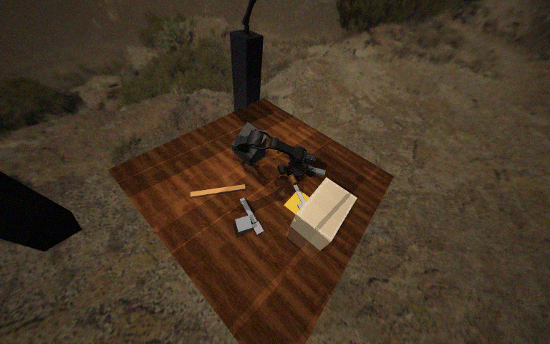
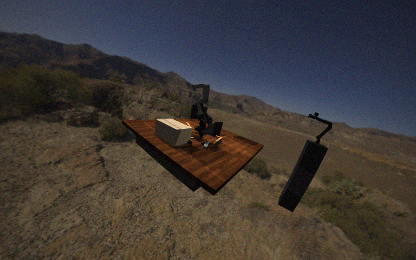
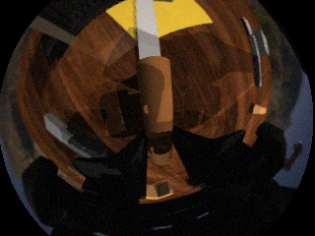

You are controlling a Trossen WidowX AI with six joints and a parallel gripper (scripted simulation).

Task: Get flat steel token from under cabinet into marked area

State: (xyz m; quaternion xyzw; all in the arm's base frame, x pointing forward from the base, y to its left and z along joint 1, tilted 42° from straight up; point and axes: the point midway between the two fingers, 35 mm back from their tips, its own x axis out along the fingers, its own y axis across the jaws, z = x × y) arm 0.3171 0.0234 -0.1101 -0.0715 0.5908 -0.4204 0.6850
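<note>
My gripper tip is now 15 cm to the right of the grey bar and 8 cm short of it. Round my gripper tip: steel token: 18 cm ahead, 13 cm to the right; then grey block: 44 cm to the right, 3 cm ahead, 1 cm above; then grey scraper: 38 cm to the right, 3 cm ahead.
</note>
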